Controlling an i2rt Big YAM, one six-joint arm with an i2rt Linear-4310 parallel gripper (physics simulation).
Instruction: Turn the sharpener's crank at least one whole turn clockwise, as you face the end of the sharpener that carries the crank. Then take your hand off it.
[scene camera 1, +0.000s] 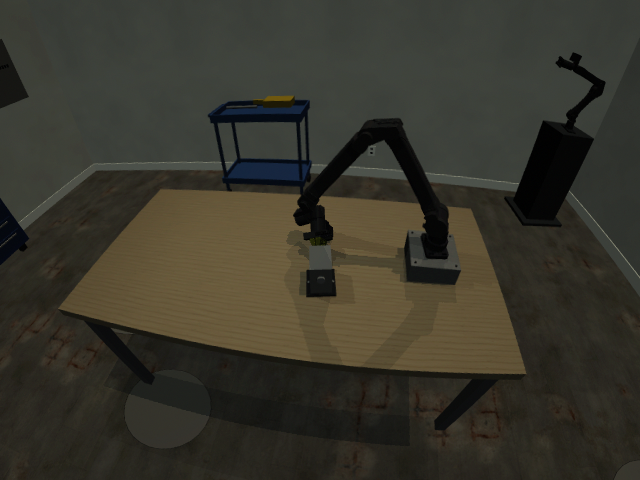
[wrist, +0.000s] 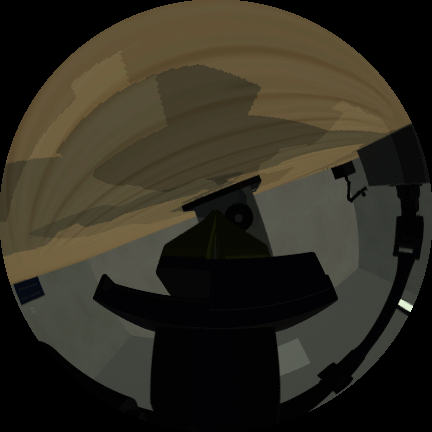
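Where they show: gripper, fingertip midpoint: (wrist: 215, 215); arm's base at its link origin: (scene camera 1: 433, 247).
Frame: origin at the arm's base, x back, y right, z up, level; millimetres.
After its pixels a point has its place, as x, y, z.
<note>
The sharpener (scene camera 1: 320, 257) {-422, -107, 40} (wrist: 259, 227) {-396, -46, -30} has a pale grey body and stands on a black base (scene camera 1: 321, 290) {-418, -163, -66} (wrist: 225, 194) {-421, -48, -80} near the middle of the table. The crank's round black knob (wrist: 238, 217) {-415, 13, -53} shows in the wrist view in front of the body, just right of the fingertips. The crank's arm cannot be made out. My gripper (scene camera 1: 319, 242) (wrist: 215, 215) {-435, -11, -61} is shut and empty, its yellow-green fingers together. It is at the far end of the sharpener in the scene view, close to the knob; whether they touch is not clear. The crank is hidden in the scene view.
My arm's grey base box (scene camera 1: 431, 271) {-26, -101, -26} stands on the table (scene camera 1: 206, 289) {-845, -166, -88} right of the sharpener. Behind the table is a blue cart (scene camera 1: 261, 117) with a yellow tool (scene camera 1: 279, 101) on top. A black pedestal (scene camera 1: 550, 173) with another small arm stands at the back right.
</note>
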